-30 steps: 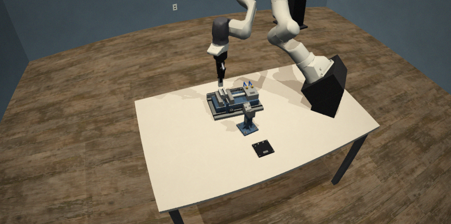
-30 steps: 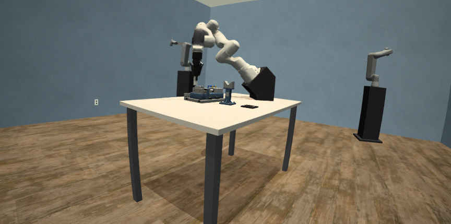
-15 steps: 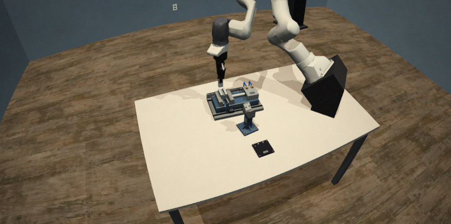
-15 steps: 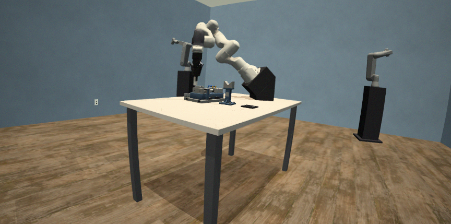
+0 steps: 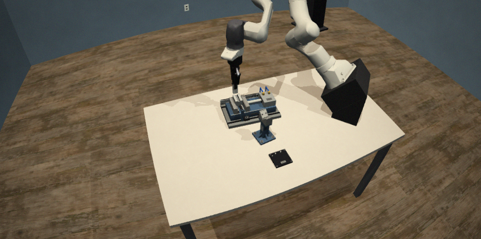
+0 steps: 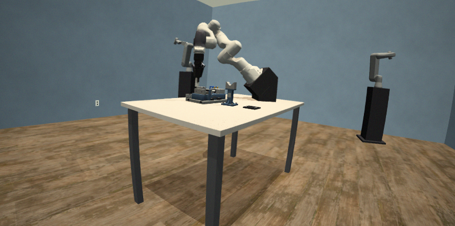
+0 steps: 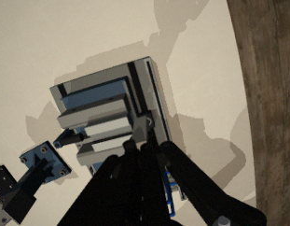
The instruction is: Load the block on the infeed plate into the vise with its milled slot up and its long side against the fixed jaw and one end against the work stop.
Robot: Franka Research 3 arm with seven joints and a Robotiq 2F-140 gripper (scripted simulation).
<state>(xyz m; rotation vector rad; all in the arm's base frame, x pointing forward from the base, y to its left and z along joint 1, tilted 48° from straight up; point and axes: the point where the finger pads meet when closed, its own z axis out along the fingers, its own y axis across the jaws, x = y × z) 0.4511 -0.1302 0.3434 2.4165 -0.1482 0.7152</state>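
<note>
My gripper is now 4 cm to the right of the part, 4 cm above it and 1 cm short of it. The rest, counted from my hand: black infeed plate: 44 cm to the left, 14 cm below, 3 cm ahead; vise: 10 cm below, 8 cm to the left, 5 cm behind; air cylinder: 14 cm behind, 11 cm to the left, 6 cm below.
</note>
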